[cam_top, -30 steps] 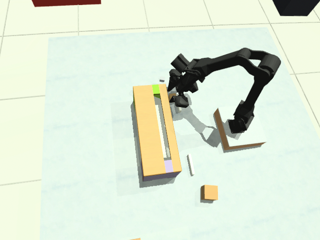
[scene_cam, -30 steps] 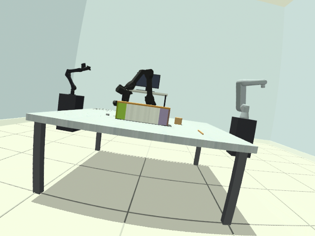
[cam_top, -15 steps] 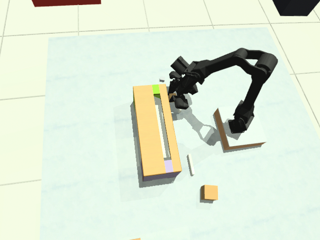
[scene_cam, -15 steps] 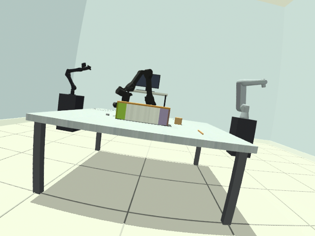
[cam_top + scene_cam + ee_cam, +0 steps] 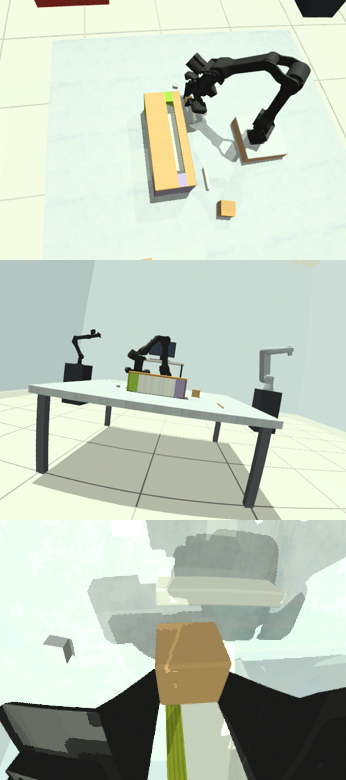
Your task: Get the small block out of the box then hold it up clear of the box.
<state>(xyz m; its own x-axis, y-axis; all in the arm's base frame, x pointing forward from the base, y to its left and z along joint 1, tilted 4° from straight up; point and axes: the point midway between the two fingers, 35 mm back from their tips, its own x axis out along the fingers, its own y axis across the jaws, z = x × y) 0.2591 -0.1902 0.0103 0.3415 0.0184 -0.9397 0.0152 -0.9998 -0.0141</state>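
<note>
My gripper tip is now 20 mm short of the tiny grey piece, 120 mm to the left of it and 50 mm above it. Round my gripper tip: larger tan cube 90 mm behind, 450 mm to the left, 30 mm below; small tan block 20 mm behind; long tan box 60 mm ahead, 180 mm to the left, 10 mm above.
</note>
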